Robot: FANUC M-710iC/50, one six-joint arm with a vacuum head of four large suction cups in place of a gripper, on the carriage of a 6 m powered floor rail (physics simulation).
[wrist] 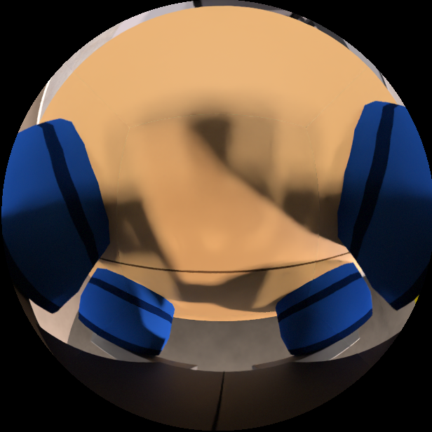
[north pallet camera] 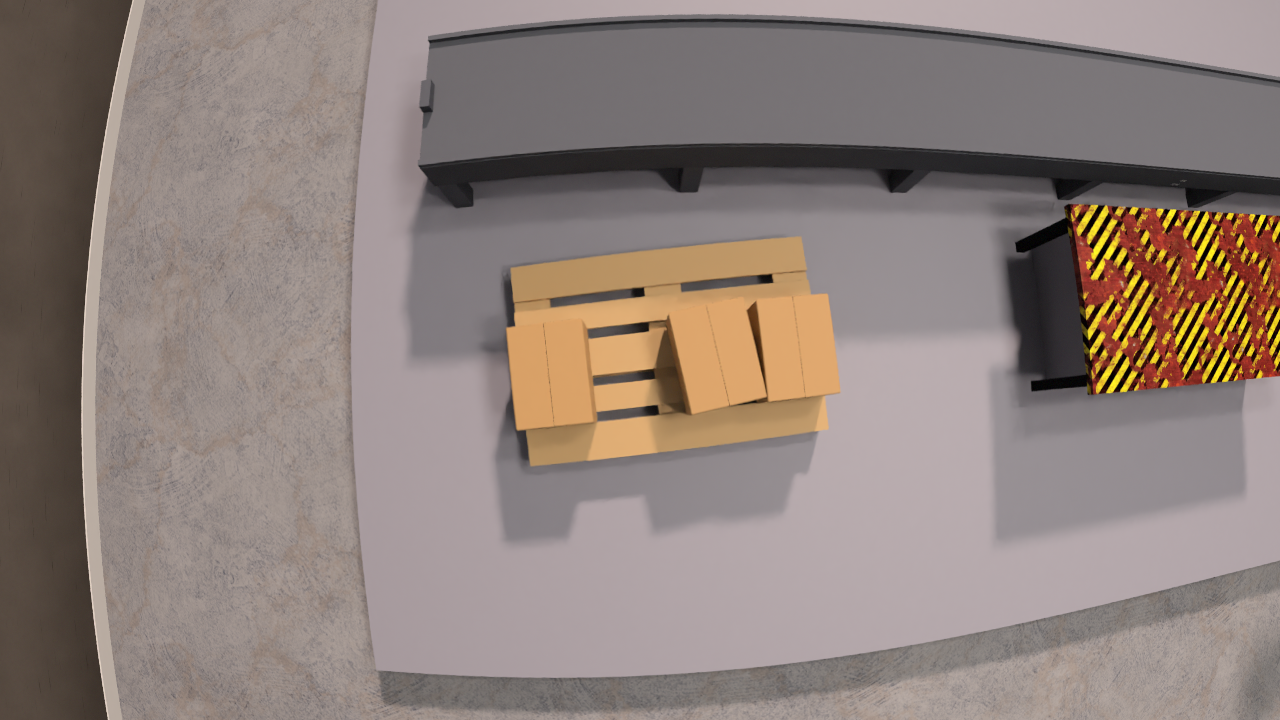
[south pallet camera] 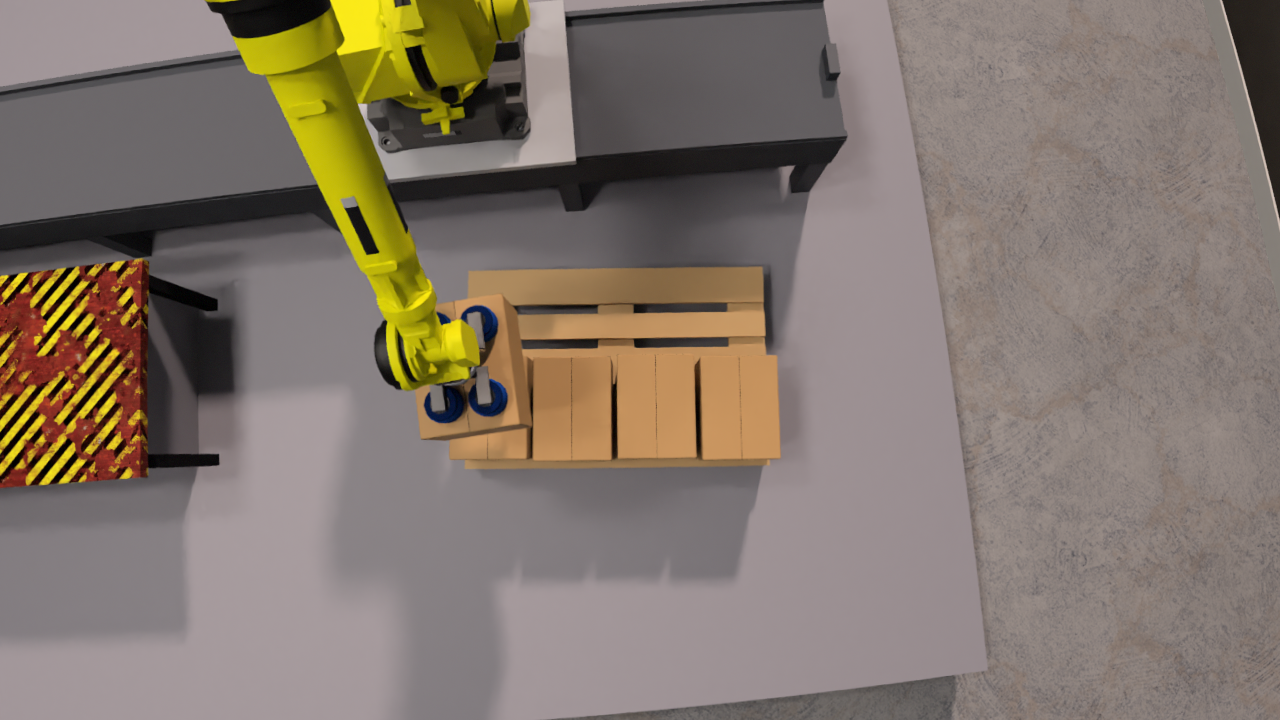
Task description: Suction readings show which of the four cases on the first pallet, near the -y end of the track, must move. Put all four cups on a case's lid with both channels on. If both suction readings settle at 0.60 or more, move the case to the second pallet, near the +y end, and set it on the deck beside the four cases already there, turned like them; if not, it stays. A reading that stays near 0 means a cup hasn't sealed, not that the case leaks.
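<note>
My vacuum gripper [south pallet camera: 463, 362] [wrist: 223, 250] is sealed by its blue cups on the lid of a cardboard case [south pallet camera: 494, 358] [wrist: 220, 75]. In the south pallet view the held case hangs over the left end of the second pallet [south pallet camera: 617, 284], turned slightly from the cases there, and partly hides the leftmost case [south pallet camera: 501, 445]. Three more cases [south pallet camera: 572, 407] [south pallet camera: 656, 407] [south pallet camera: 738, 407] stand beside it in a row. In the north pallet view, the first pallet [north pallet camera: 657, 259] carries a left case [north pallet camera: 568, 371], a tilted-looking middle case [north pallet camera: 716, 356] and a right case [north pallet camera: 794, 347].
The grey floor rail [north pallet camera: 716, 89] [south pallet camera: 698, 85] runs behind both pallets, with the robot's carriage plate [south pallet camera: 546, 107] on it. A red table with yellow and black stripes [north pallet camera: 1181, 300] [south pallet camera: 71, 376] stands between the pallets. Bare deck slats show behind the second pallet's row.
</note>
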